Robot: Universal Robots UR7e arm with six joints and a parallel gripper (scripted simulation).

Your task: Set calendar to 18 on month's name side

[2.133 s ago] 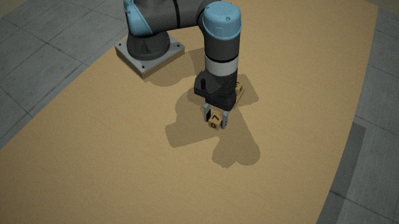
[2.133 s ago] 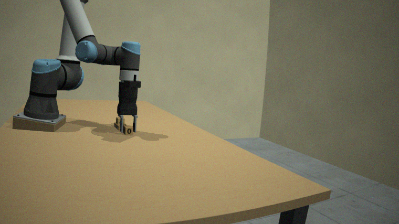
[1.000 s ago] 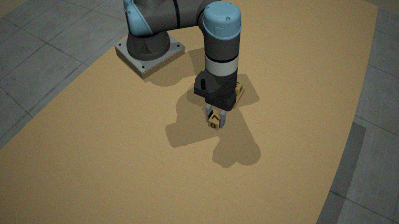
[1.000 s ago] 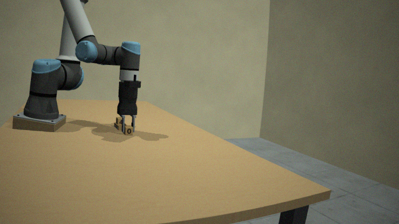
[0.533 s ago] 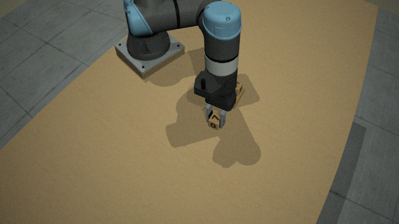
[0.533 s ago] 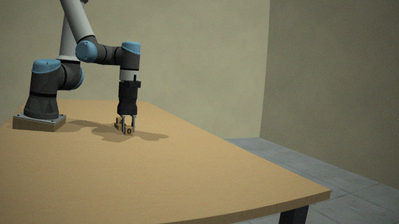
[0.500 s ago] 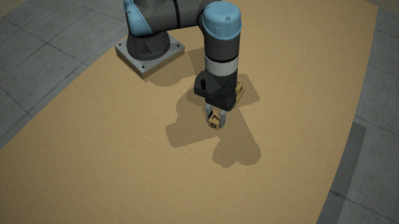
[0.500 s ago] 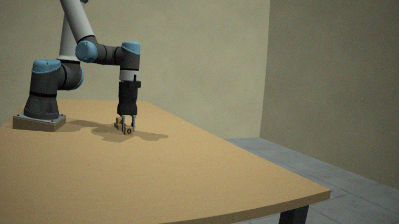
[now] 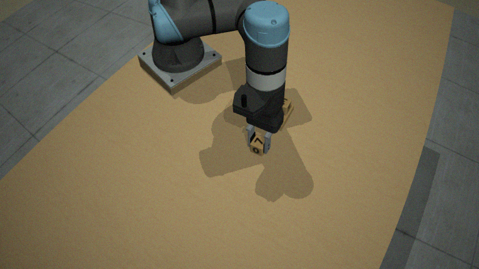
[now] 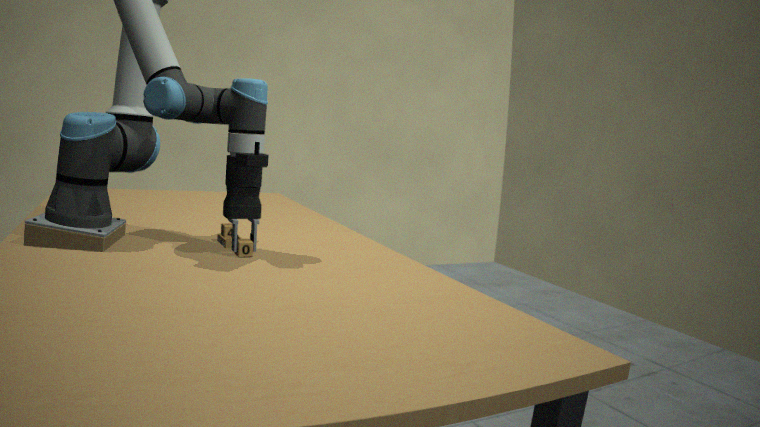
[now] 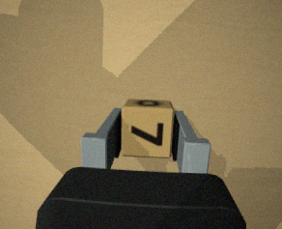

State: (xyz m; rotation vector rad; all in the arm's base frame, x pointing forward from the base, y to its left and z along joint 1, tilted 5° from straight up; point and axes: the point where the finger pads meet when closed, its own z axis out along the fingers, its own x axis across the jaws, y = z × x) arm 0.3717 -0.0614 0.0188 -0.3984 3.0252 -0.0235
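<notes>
Now: the wooden tray 3 cm behind my hand, 11 cm to the left of it and 2 cm below it.
</notes>
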